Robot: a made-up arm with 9 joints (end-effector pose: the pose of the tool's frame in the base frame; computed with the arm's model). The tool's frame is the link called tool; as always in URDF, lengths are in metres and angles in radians.
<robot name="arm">
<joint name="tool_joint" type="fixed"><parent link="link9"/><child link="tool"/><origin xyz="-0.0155 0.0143 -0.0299" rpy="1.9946 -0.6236 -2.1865"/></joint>
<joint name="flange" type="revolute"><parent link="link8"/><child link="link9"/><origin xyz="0.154 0.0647 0.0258" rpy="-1.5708 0 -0.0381"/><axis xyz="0 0 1"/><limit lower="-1.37" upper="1.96"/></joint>
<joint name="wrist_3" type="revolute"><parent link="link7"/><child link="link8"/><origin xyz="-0.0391 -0.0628 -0.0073" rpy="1.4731 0 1.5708"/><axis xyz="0 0 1"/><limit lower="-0.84" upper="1.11"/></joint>
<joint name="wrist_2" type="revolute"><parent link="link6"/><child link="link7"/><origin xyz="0.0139 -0.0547 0.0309" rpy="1.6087 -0.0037 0.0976"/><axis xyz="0 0 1"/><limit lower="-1" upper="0.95"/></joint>
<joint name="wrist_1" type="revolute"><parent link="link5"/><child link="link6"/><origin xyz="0.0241 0.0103 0.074" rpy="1.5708 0 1.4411"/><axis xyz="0 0 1"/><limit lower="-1.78" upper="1.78"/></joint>
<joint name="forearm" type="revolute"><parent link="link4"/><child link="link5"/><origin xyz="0.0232 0.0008 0.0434" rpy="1.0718 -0.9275 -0.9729"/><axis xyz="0 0 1"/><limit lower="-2.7" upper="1.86"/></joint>
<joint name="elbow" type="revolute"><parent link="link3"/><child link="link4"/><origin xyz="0.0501 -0.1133 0.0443" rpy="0.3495 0.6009 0.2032"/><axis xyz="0 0 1"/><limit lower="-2.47" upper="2.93"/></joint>
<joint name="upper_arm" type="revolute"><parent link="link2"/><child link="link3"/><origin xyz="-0.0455 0.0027 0.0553" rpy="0.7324 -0.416 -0.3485"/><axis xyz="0 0 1"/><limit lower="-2.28" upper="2.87"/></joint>
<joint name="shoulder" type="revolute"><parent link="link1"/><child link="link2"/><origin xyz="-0.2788 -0.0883 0.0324" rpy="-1.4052 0.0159 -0.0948"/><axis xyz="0 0 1"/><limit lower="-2.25" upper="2.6"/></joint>
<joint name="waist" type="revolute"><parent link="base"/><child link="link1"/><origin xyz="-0.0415 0.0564 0.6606" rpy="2.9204 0.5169 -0.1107"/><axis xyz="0 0 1"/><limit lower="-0.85" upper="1.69"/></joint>
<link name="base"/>
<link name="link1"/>
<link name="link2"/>
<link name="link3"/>
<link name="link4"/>
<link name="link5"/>
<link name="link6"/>
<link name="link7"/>
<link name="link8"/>
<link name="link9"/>
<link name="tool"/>
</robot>
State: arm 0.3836 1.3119 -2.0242 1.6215 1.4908 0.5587 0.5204 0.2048 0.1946
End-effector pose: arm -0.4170 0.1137 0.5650 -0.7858 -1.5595 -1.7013
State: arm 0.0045 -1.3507 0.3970 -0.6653 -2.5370 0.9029 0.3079 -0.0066 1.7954
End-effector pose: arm -0.4092 0.2017 0.8202 -0.0769 -0.0594 1.3568
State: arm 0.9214 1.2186 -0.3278 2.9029 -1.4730 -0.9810 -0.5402 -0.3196 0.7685
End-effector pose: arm -0.2003 0.2361 0.6120 0.5352 2.3216 -0.2309
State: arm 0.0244 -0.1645 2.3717 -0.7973 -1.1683 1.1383 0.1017 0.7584 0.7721
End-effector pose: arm -0.2635 -0.2059 0.8901 0.7543 -2.0246 -1.1255
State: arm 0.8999 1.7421 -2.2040 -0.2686 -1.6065 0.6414 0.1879 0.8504 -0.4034
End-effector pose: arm -0.2390 0.3746 0.3406 0.1845 0.5659 -1.3799
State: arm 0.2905 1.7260 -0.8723 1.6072 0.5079 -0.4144 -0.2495 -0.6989 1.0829
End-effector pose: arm -0.0885 0.1241 0.4932 1.3122 -1.1771 -1.7005
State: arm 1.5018 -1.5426 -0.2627 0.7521 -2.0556 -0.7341 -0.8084 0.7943 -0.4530
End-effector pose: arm -0.0080 0.3412 0.6218 1.3108 1.2949 2.2917
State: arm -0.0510 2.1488 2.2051 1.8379 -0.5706 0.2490 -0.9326 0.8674 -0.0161
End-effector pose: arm -0.2834 -0.0241 0.5667 -0.1609 -0.8986 -0.0959
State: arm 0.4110 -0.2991 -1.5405 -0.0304 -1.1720 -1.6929 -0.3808 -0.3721 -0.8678
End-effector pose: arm -0.3833 0.4168 0.9108 0.7864 -0.6312 -1.0912
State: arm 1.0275 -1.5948 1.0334 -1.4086 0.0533 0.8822 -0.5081 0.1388 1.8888
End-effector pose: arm -0.4649 0.2377 0.6864 -0.3413 1.0026 -2.3529
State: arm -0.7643 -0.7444 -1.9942 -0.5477 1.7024 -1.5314 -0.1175 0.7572 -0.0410
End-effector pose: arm -0.3359 -0.3204 1.0664 2.5360 1.0984 0.9495
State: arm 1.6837 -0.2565 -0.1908 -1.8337 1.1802 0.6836 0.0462 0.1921 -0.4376
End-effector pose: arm -0.0551 0.2487 0.2836 -1.3542 -0.4993 -0.8337
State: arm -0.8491 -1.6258 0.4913 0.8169 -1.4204 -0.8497 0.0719 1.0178 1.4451
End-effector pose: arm -0.2437 -0.1207 0.8064 2.4926 0.9388 -0.1804
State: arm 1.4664 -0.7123 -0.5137 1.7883 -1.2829 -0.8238 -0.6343 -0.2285 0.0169
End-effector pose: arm -0.0709 0.3415 0.4490 -1.7460 -1.2544 -1.8307
